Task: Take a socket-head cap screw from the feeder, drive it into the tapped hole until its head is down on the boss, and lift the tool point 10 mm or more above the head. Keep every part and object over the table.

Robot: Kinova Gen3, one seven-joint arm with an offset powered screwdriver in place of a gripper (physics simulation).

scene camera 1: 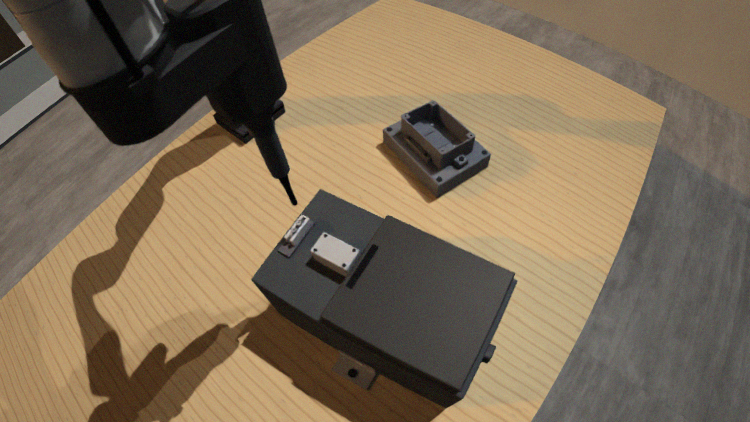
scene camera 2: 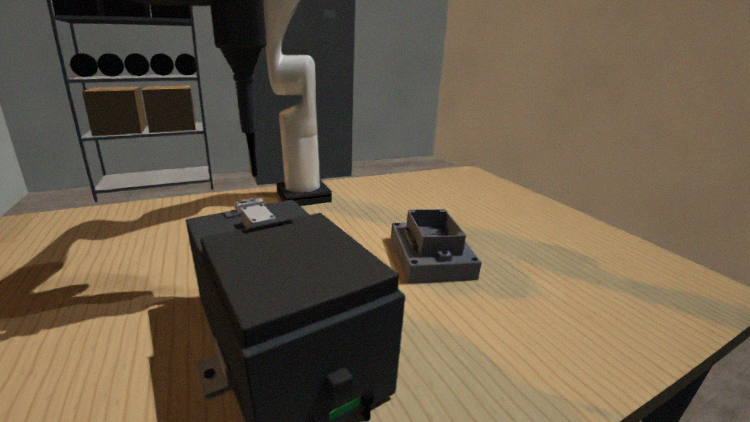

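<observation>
My screwdriver (scene camera 1: pixel 294 203) (scene camera 2: pixel 254 173) points down, its slim black tip in the air above the feeder's far end, apart from it. No screw can be made out on the tip; it is too small and dark to be sure. The feeder (scene camera 1: pixel 419 299) (scene camera 2: pixel 298 262) is a large dark box with a lower deck. A small light slotted block (scene camera 1: pixel 297 229) and a white plate with corner holes (scene camera 1: pixel 335 252) (scene camera 2: pixel 258 213) are on that deck. The grey housing (scene camera 1: pixel 445 181) (scene camera 2: pixel 443 271) has an open box on top. A small boss (scene camera 1: pixel 460 160) (scene camera 2: pixel 444 255) with a dark hole stands beside that box.
The wooden table (scene camera 1: pixel 550 209) (scene camera 2: pixel 550 341) carries feeder and housing, which stand apart. The feeder has a side tab (scene camera 1: pixel 361 378) (scene camera 2: pixel 208 385) with a hole. The robot's base (scene camera 2: pixel 314 197) stands at the table's back edge. A shelf rack (scene camera 2: pixel 138 135) stands behind the table.
</observation>
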